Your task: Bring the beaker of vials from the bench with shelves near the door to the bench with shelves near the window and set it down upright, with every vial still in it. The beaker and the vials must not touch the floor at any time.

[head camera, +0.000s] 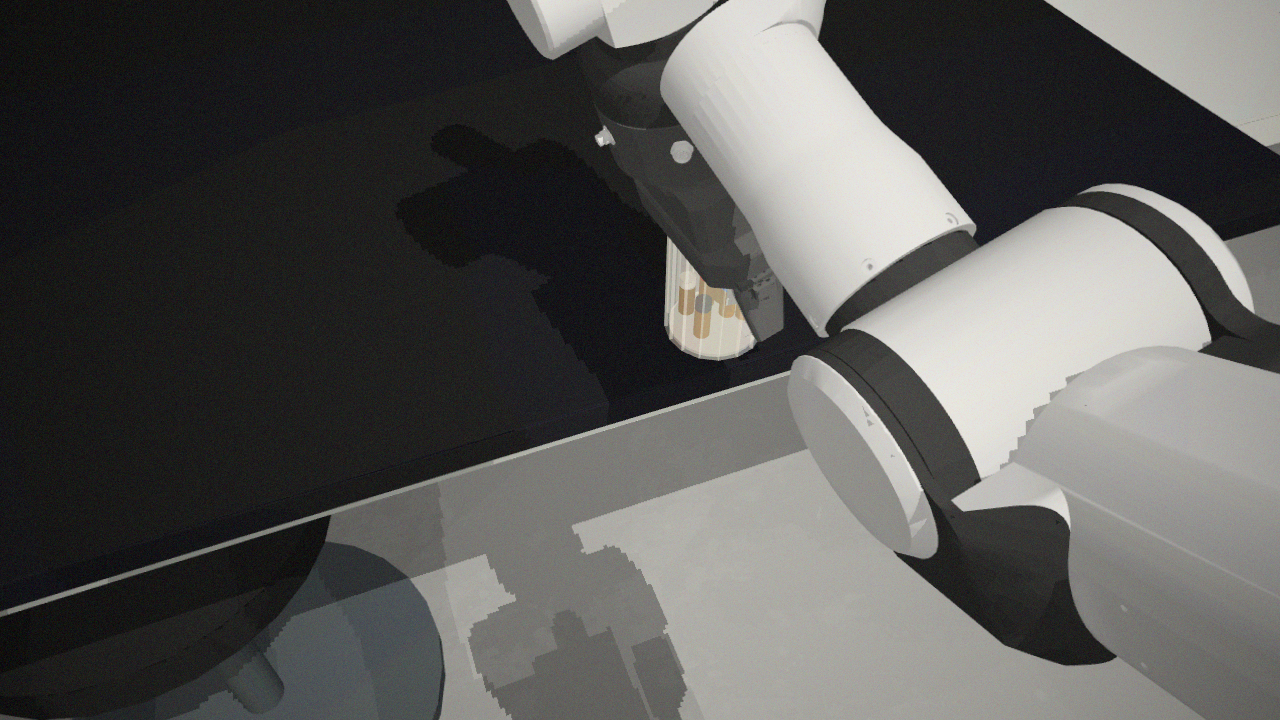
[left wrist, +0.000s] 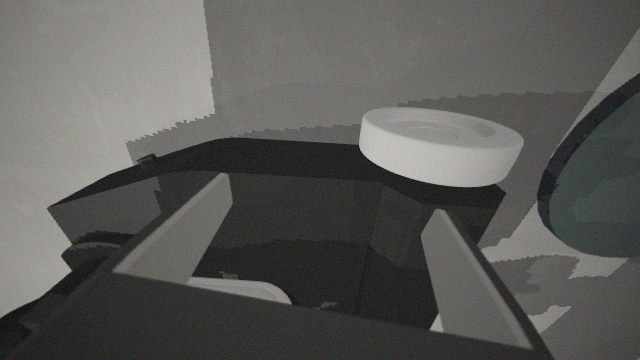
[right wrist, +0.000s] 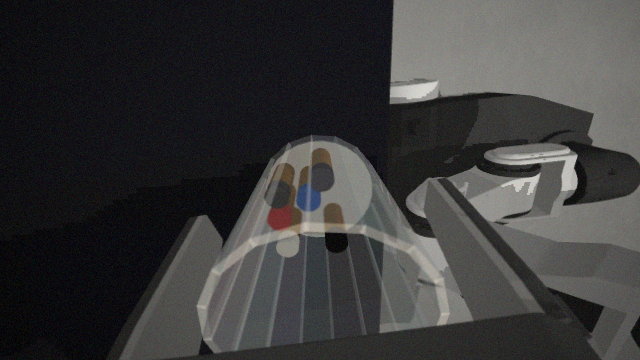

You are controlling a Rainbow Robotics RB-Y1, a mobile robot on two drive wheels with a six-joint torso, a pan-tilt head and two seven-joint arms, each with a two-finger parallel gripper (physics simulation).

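Note:
The clear beaker (head camera: 711, 344) (right wrist: 360, 280) stands upright on the black bench top (head camera: 313, 313) (right wrist: 200, 75), close to its front edge. Several amber vials (head camera: 702, 319) (right wrist: 308, 197) with red, blue, white, grey and black caps are inside it. My right gripper (right wrist: 318, 211) is open, with its fingers on either side of the beaker and a gap between each finger and the glass; in the head camera the gripper's body hides the beaker's upper part. My left gripper (left wrist: 327, 205) is open and empty, over the robot's dark base, away from the beaker.
A round blue-grey stool base (head camera: 375, 617) (left wrist: 600, 200) stands on the pale floor (head camera: 760, 573) at the lower left of the head view. The robot's white disc (left wrist: 440, 150) and dark base (left wrist: 290, 210) show below the left gripper. The right forearm (head camera: 805, 161) hangs over the bench.

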